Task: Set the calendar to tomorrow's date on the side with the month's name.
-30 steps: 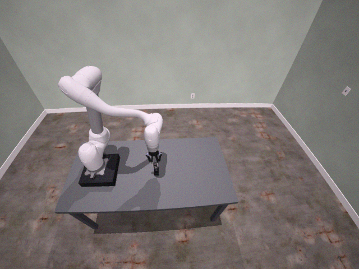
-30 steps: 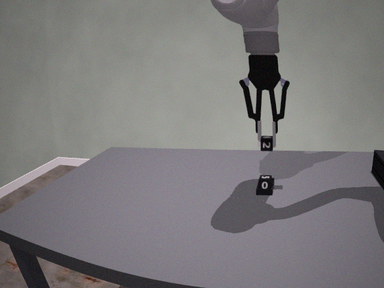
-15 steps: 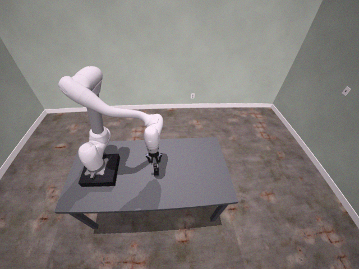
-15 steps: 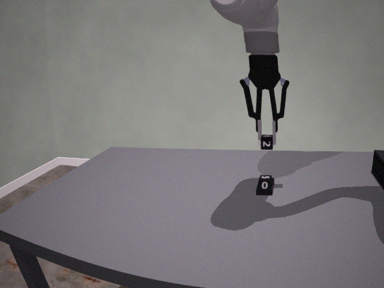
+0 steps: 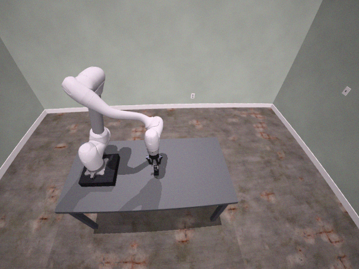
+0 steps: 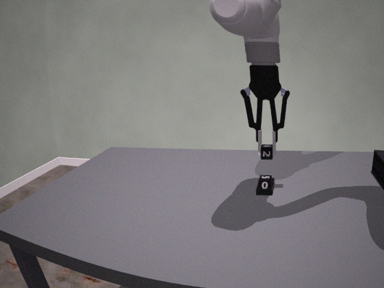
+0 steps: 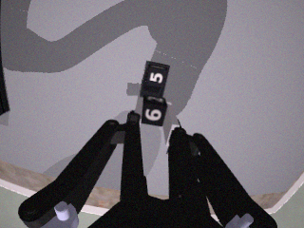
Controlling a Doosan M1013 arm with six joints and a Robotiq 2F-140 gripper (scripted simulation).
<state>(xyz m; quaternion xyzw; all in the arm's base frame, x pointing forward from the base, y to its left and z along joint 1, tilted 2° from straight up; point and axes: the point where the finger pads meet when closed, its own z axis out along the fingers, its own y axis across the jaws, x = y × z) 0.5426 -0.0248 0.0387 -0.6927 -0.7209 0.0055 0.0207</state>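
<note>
The tray is 2 cm to the left of my hand and 12 cm below it. Round my hand: black number cube (3 cm below).
</note>
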